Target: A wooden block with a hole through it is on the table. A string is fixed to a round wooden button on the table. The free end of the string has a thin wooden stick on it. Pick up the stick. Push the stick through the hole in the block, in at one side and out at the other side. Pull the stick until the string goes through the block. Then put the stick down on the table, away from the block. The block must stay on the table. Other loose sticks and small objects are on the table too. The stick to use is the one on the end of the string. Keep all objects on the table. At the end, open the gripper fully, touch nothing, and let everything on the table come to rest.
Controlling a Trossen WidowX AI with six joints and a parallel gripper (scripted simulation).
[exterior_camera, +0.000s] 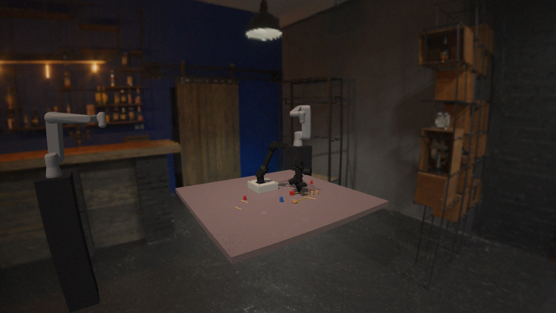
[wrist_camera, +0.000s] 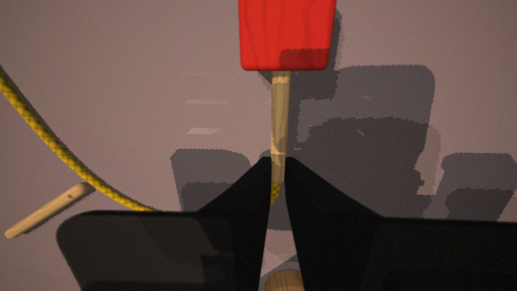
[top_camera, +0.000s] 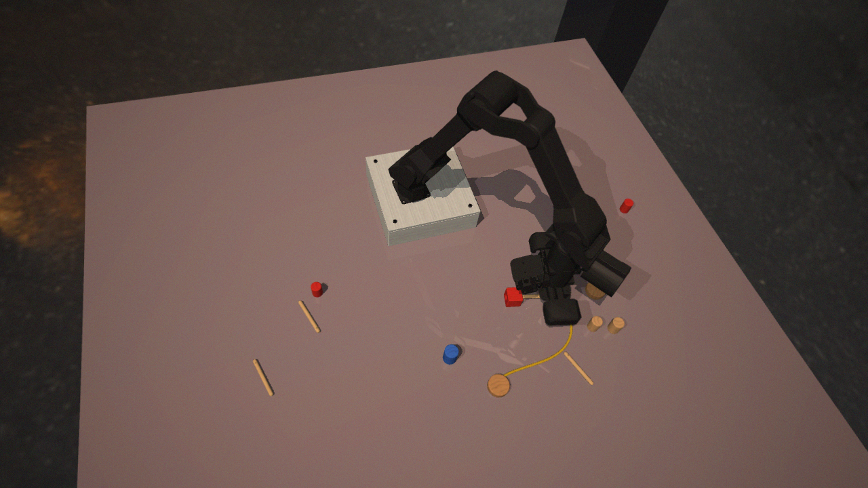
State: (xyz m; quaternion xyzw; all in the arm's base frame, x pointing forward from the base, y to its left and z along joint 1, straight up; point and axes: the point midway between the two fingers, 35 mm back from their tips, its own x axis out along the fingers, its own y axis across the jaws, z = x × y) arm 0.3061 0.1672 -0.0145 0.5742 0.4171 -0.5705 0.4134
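Now: the red cube 20 mm behind my gripper tip and 60 mm to the right of it. The rest, counted from my gripper tip: red cylinder 170 mm behind, 420 mm to the right; blue cylinder 50 mm ahead, 230 mm to the right, 10 mm above.
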